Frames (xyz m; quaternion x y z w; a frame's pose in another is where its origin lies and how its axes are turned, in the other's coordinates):
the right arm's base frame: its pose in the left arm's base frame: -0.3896 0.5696 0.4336 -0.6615 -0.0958 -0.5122 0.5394
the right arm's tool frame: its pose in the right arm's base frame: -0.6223 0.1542 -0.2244 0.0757 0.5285 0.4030 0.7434
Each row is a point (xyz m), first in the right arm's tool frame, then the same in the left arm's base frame.
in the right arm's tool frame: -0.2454 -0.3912 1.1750
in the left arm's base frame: 0.0681 0.4996 0.8281
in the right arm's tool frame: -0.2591 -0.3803 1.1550
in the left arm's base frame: 0.0555 0.5190 0.8151
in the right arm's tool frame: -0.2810 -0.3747 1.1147
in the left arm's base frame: 0.0222 0.5467 0.7990
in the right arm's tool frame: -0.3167 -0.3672 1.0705
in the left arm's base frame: -0.0149 0.5881 0.7850
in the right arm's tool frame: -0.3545 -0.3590 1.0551
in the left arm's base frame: -0.0273 0.6278 0.7861
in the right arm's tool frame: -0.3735 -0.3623 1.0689
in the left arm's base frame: -0.0192 0.6419 0.8034
